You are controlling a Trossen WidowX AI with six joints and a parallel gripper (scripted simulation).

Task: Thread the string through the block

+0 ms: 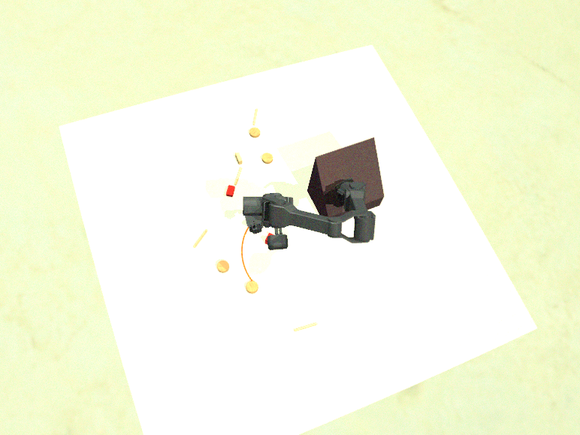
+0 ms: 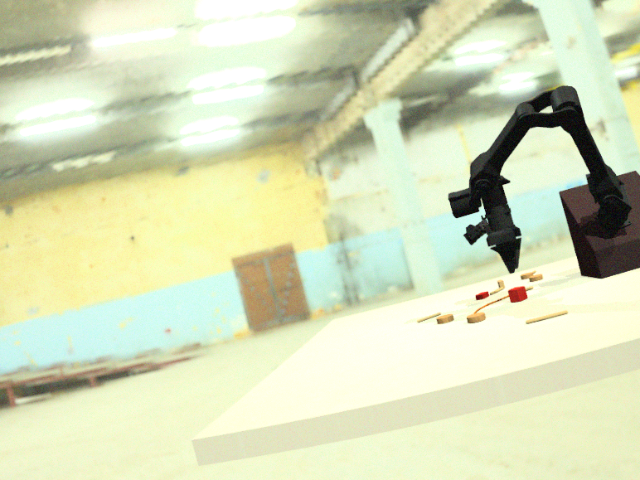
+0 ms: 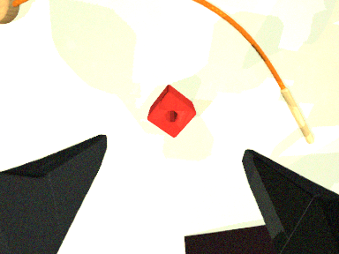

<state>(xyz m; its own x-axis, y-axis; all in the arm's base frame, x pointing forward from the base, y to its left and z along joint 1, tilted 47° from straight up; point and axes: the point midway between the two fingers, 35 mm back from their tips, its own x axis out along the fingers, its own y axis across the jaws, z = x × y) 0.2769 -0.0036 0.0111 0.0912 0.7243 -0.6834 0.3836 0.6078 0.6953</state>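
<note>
Right now my gripper tip is 6 cm above the red block and 1 cm short of it. From my gripper tip the other things lie so: thin wooden stick 11 cm to the right, 7 cm below, 3 cm behind; small pale block 33 cm to the right, 6 cm below, 4 cm behind; round wooden button 14 cm ahead, 12 cm to the left, 6 cm below.
</note>
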